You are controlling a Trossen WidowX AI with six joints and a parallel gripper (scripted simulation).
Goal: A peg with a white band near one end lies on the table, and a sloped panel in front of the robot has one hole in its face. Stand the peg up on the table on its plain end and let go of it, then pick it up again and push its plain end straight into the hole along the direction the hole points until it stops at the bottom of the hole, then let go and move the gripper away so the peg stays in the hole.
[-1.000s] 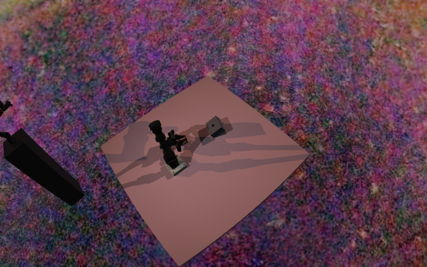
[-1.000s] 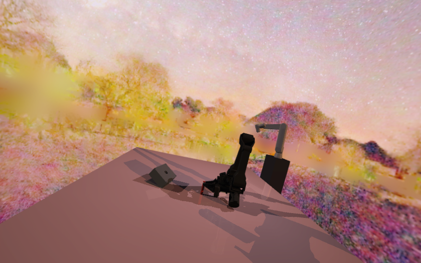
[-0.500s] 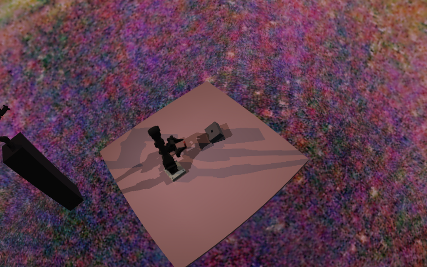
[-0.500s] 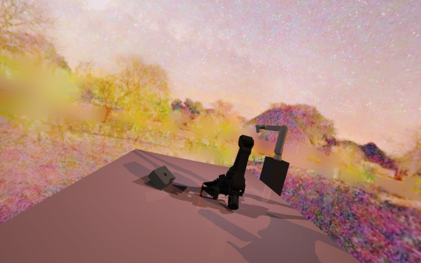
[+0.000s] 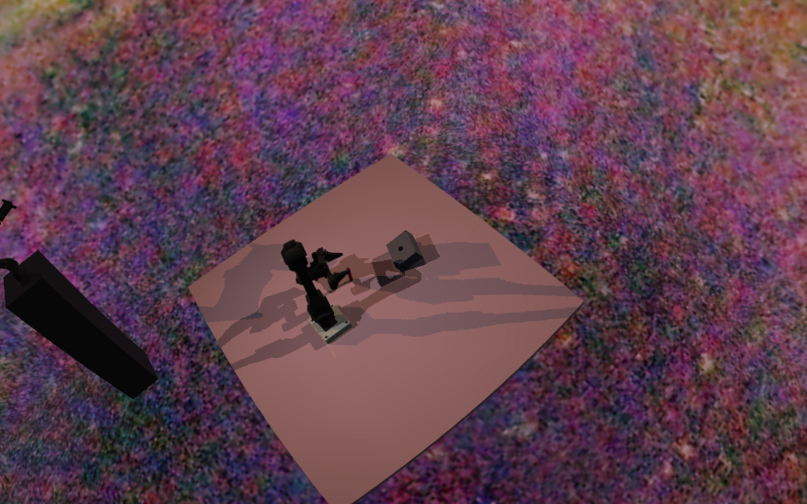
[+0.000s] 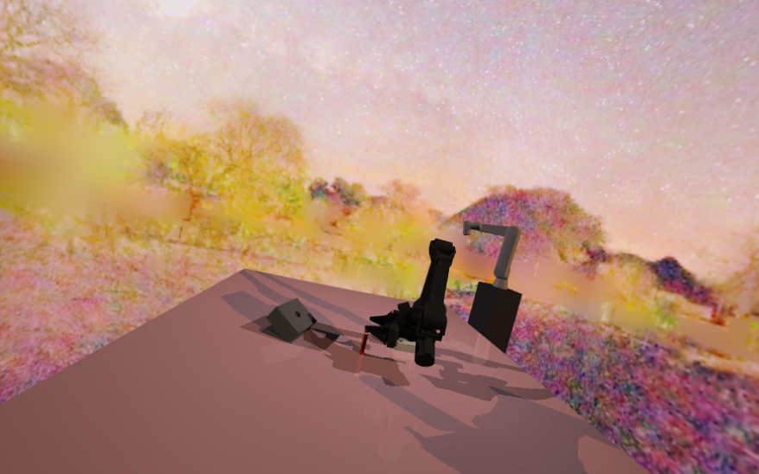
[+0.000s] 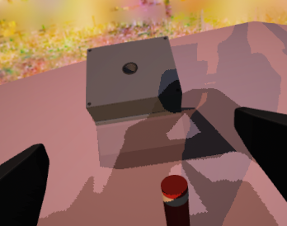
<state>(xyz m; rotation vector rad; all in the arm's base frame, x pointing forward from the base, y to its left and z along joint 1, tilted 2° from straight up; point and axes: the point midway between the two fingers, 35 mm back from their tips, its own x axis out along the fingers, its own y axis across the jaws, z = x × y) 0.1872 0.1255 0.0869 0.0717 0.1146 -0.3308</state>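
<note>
The red peg lies 6 cm below my gripper tip, 1 cm to the right of it and 1 cm behind it. The rest, counted from my gripper tip: dark sloped panel 23 cm ahead, 9 cm to the right, 6 cm below.
</note>
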